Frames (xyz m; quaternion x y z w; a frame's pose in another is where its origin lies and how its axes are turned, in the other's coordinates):
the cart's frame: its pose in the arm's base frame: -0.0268 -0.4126 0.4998 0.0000 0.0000 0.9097 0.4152
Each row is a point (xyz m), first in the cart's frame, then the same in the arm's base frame.
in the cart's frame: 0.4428 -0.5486 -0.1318
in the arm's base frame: 0.0975 0.2814 0.3680
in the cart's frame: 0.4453 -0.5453 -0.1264
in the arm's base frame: 0.0934 0.2811 0.3734
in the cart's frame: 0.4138 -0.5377 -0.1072
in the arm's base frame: 0.1083 0.2523 0.3926
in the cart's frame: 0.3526 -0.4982 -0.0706
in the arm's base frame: 0.1185 0.1802 0.4292
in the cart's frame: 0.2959 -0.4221 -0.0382
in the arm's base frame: 0.0982 0.0875 0.4616
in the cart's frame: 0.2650 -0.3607 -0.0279
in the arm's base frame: 0.0721 0.0239 0.4719
